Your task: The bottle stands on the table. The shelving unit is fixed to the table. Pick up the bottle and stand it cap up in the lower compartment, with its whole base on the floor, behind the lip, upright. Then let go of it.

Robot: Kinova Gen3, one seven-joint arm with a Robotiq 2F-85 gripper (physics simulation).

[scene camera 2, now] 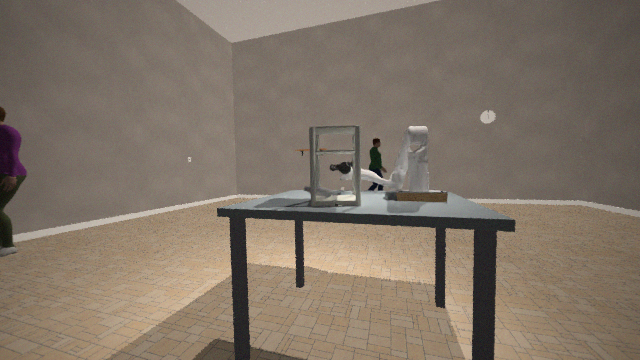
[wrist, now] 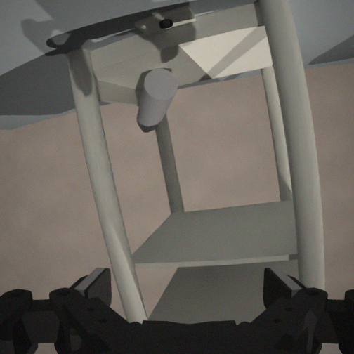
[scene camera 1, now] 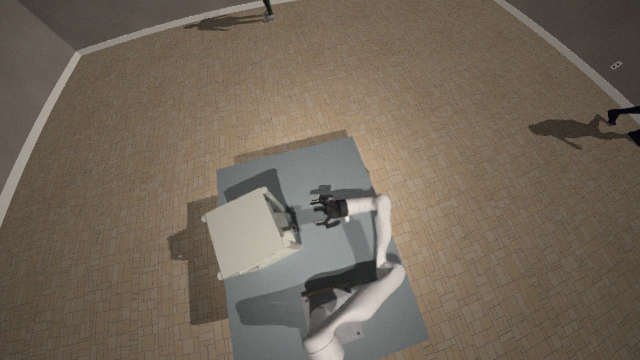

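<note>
The shelving unit is pale, with round posts; it appears upside down in the wrist view. A grey cylinder, apparently the bottle, shows at its lower compartment in the wrist view. It looks tipped: its round end faces the camera and its darker, narrower end points away. Its exact contacts are unclear. A low grey shape in scene camera 2 may be the bottle or a shadow. My gripper is open and empty, in front of the unit and apart from the bottle.
The middle shelf spans above the lower compartment. A tab with a dark hole is at the unit's front foot. The arm's base plate is on the table, beside the unit. People stand away from the table.
</note>
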